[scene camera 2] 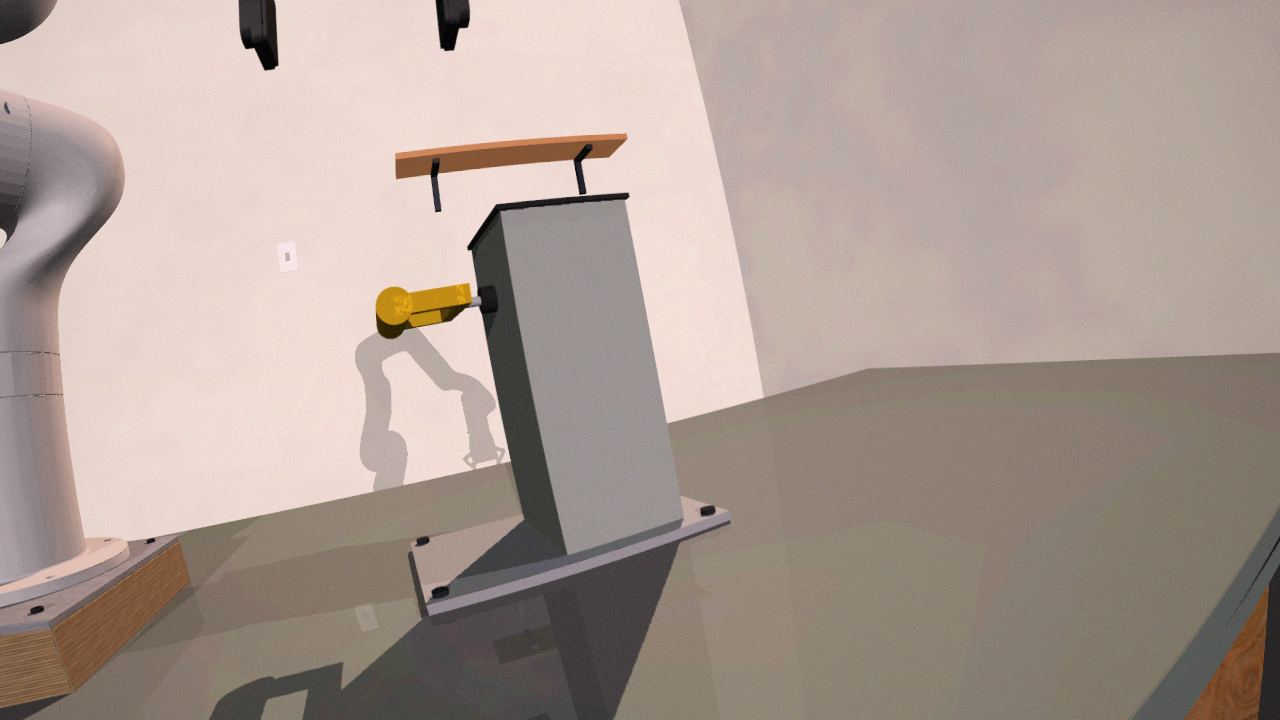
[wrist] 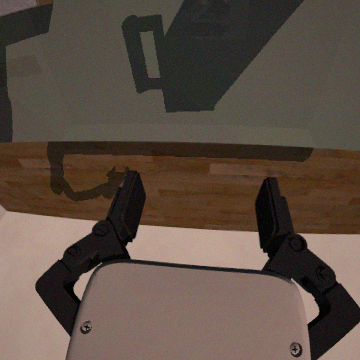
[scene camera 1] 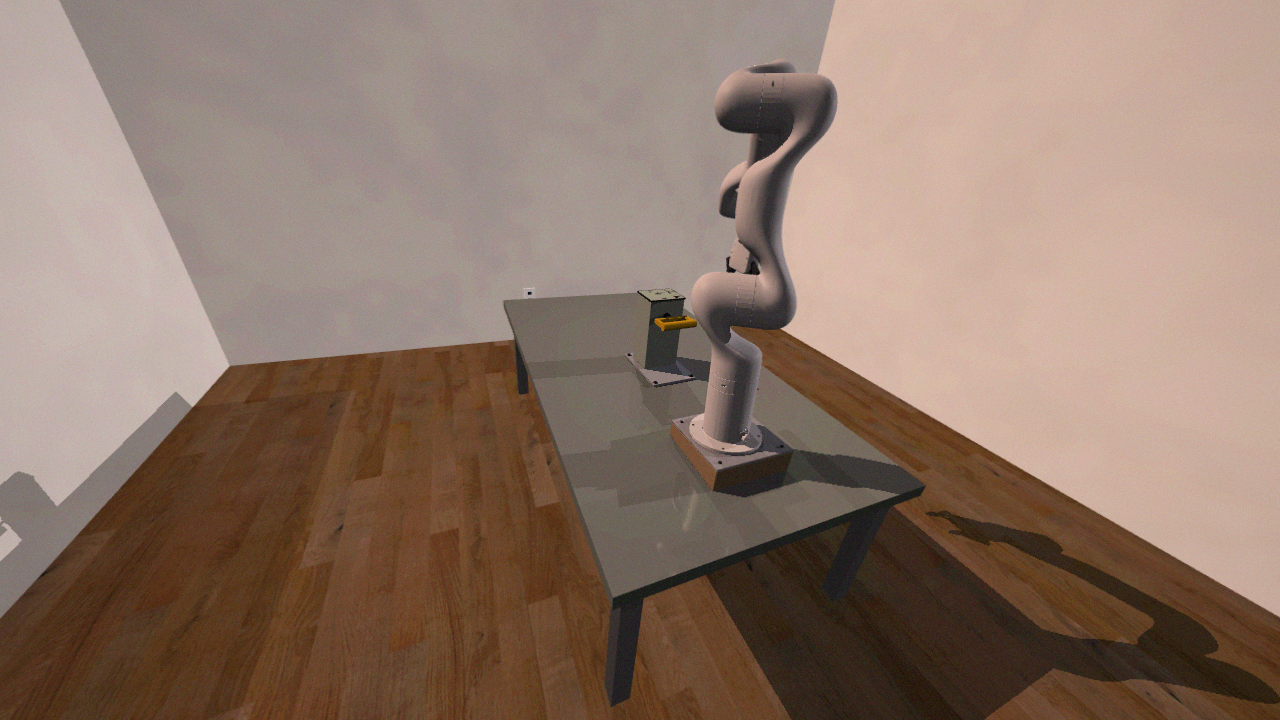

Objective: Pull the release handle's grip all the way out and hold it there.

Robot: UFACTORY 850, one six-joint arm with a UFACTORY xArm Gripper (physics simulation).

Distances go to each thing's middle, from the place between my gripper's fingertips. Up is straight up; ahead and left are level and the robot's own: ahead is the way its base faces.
My hand is 32 cm above the bolted base plate (scene camera 2: 457, 569), 19 cm to the right of it and 12 cm short of it.
